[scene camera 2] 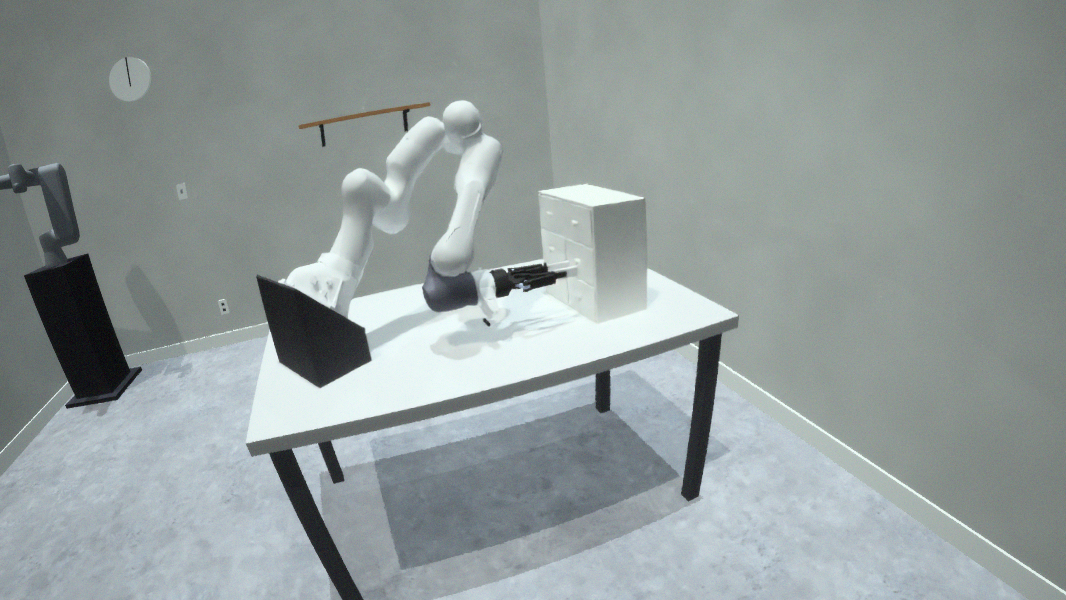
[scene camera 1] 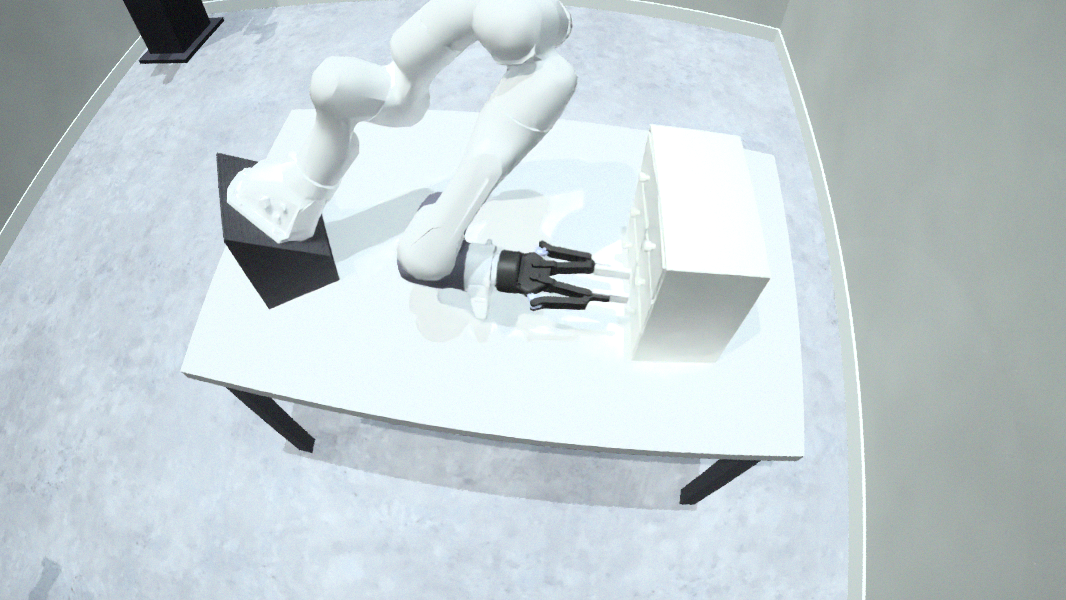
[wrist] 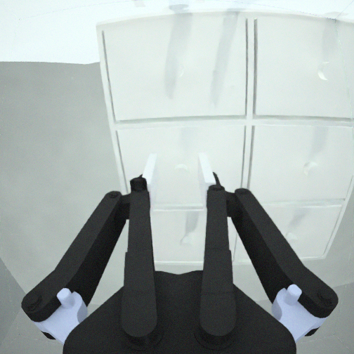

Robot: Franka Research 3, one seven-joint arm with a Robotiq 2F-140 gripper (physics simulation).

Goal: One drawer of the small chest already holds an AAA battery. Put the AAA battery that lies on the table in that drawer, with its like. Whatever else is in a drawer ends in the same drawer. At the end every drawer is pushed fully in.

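The white small chest (scene camera 1: 716, 201) (scene camera 2: 619, 260) (wrist: 249, 121) stands at the table's far end from the arm's base. Its drawers are in two columns and three rows. All fronts look flush, so their contents are hidden. My gripper (scene camera 1: 625, 286) (scene camera 2: 570, 268) (wrist: 177, 164) points level at the chest, fingers partly open and nothing held. Its white fingertips stand on either side of the small knob (wrist: 182, 167) of a middle-row drawer; contact cannot be told. The loose AAA battery cannot be made out with certainty. A small dark piece (scene camera 2: 486, 321) shows under the wrist; I cannot tell what it is.
The white table (scene camera 1: 484, 402) (scene camera 2: 447, 395) carries the chest and the arm's black wedge base (scene camera 1: 287, 272) (scene camera 2: 317, 339). Neighbouring drawer knobs (wrist: 322, 72) (wrist: 310, 167) stick out close to the fingers. Another arm on a black pedestal (scene camera 2: 78, 327) stands away from the table.
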